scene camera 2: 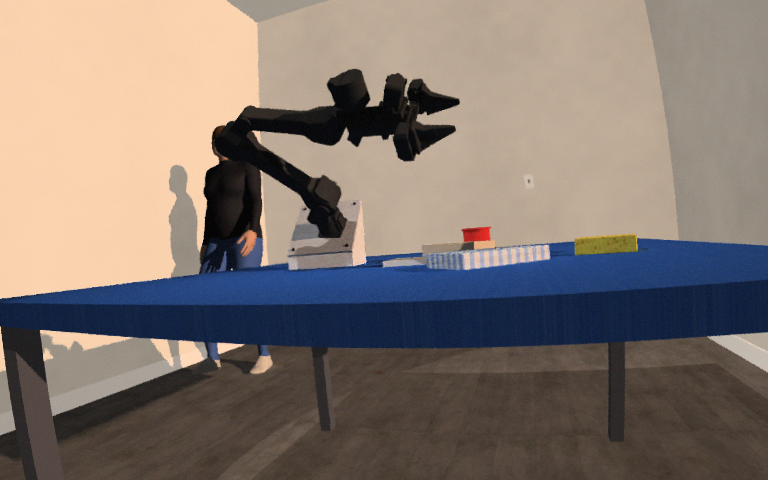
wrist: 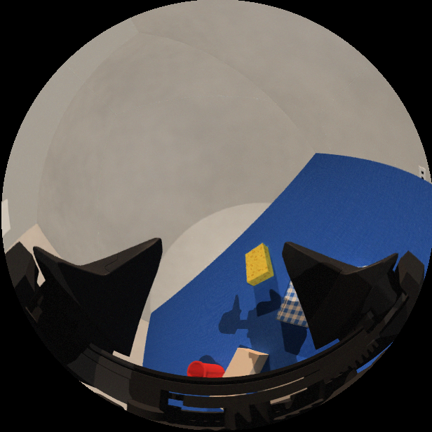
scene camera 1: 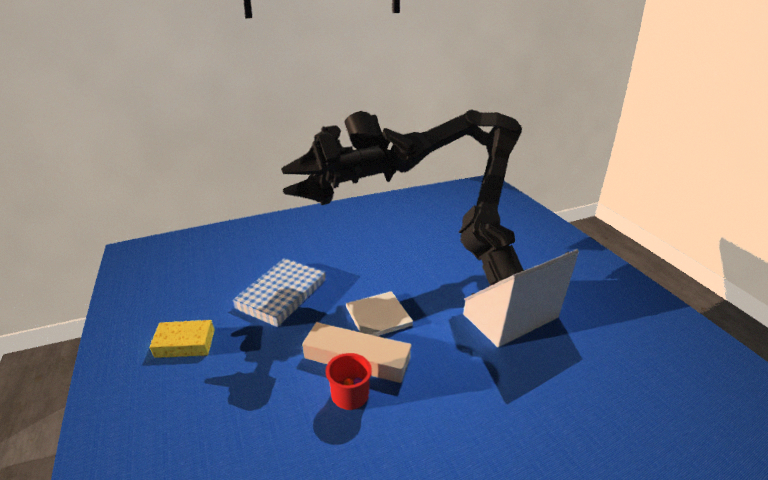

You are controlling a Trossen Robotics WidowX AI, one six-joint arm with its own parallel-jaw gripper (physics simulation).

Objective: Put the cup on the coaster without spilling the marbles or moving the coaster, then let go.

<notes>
In view: the gripper [scene camera 2: 457,114], a red cup [scene camera 1: 349,365] and a blue-and-white checkered block [scene camera 1: 272,298].
The blue-and-white checkered block shows as well in scene camera 2 [scene camera 2: 488,257] and in the wrist view [wrist: 290,311]. The gripper is seen too in the wrist view [wrist: 224,247] and in scene camera 1 [scene camera 1: 282,181].
</notes>
